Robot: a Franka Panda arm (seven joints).
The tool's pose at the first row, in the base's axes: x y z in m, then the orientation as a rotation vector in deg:
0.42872, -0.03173, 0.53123, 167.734, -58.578, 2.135
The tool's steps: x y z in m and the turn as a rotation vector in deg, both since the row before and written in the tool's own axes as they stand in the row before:
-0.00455, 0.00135, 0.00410, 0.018, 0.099, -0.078
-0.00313, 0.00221, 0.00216, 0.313, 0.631, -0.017
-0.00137, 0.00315, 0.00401, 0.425, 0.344, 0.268
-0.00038, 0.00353, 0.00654, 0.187, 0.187, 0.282
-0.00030, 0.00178, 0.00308, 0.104, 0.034, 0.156
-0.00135, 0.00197, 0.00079, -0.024, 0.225, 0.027
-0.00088, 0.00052, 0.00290, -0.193, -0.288, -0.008
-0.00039, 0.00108, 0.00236, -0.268, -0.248, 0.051
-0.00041, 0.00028, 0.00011, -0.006, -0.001, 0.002
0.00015, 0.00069, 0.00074, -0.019, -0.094, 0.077
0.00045, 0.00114, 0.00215, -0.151, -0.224, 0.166
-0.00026, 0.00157, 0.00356, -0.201, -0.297, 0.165
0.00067, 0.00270, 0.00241, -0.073, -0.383, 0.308
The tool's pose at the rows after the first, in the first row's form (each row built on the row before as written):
0.42436, -0.03015, 0.52701, 167.757, -58.455, 2.286
0.42056, -0.03004, 0.52480, 167.840, -58.431, 3.370
0.41762, -0.03186, 0.52081, 167.973, -58.894, 4.105
0.41533, -0.03469, 0.51432, 167.937, -59.335, 4.486
0.41409, -0.03603, 0.51125, 167.941, -59.588, 4.596
0.41183, -0.03675, 0.51040, 167.828, -59.591, 4.911
0.41094, -0.03674, 0.50746, 167.760, -59.567, 4.387
0.41004, -0.03745, 0.50510, 167.581, -59.603, 3.882
0.40955, -0.03741, 0.50497, 167.575, -59.604, 3.877
0.40925, -0.03808, 0.50425, 167.551, -59.725, 3.732
0.40894, -0.03935, 0.50215, 167.409, -59.958, 3.329
0.40782, -0.04057, 0.49862, 167.246, -60.185, 2.793
0.40665, -0.04319, 0.49631, 167.150, -60.669, 2.206

